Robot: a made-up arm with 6 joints.
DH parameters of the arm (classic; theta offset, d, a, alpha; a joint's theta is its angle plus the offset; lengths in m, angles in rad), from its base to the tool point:
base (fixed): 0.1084 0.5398 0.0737 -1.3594
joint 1: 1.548 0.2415 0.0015 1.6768
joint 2: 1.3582 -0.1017 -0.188 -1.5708
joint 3: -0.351 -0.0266 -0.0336 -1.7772
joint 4: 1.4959 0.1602 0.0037 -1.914
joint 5: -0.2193 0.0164 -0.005 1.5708
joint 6: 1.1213 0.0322 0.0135 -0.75
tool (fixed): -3.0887 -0.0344 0 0
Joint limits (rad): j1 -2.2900..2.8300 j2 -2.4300..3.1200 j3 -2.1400..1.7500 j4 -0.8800..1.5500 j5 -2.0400..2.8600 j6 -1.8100..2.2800
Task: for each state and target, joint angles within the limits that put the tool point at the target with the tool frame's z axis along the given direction. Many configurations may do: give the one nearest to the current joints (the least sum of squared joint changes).
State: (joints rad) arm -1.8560 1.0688 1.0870 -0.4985 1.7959 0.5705
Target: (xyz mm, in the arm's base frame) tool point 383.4 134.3 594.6 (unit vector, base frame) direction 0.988 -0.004 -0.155
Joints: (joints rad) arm -1.9912 1.0505 1.6668 -0.8247 1.3248 0.9501
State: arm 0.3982 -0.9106 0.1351 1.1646 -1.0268 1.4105
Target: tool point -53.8 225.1 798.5 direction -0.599 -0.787 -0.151
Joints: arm 0.7339 -1.7700 -0.4813 1.5500 -0.1693 2.2634
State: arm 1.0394 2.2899 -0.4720 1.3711 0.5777 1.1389
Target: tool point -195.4 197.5 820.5 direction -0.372 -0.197 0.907
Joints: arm 1.5330 1.6661 0.2642 1.5500 1.3774 0.5450
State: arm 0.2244 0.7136 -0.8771 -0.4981 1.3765 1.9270
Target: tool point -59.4 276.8 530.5 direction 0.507 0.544 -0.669
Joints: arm -0.0912 0.6968 -1.6057 0.3204 1.6440 2.0544
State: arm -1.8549 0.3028 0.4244 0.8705 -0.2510 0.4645
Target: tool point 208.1 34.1 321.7 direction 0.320 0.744 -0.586
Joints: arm -2.0054 0.2250 0.7614 1.1581 -0.1955 1.2407
